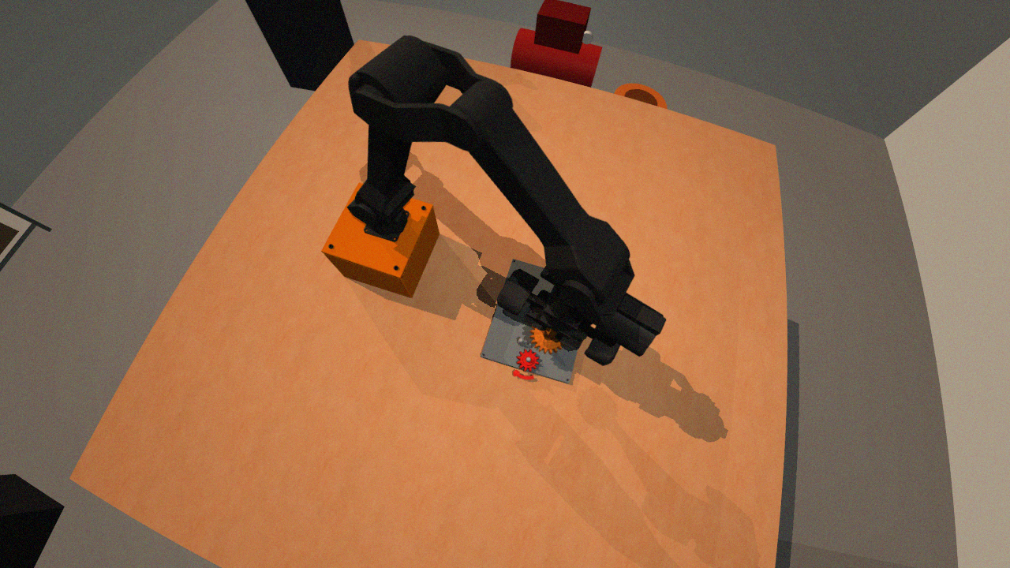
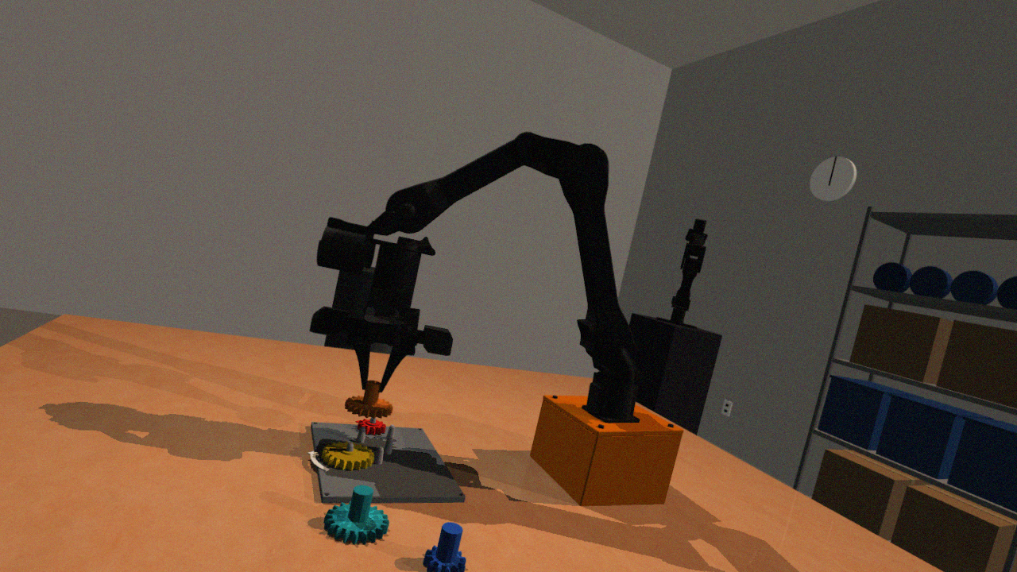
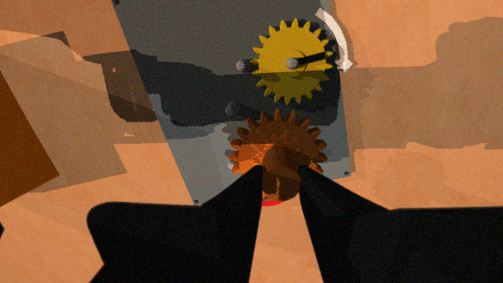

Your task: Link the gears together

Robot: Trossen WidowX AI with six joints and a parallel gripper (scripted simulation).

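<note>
Now: the red gear 70 mm below my gripper tip, 40 mm to the right of it and 20 mm behind it. From my gripper tip the other things lie so: yellow gear (70 mm below, 50 mm to the left, 30 mm ahead); orange gear (10 mm below); grey board (80 mm below, 40 mm to the left, 20 mm behind).
</note>
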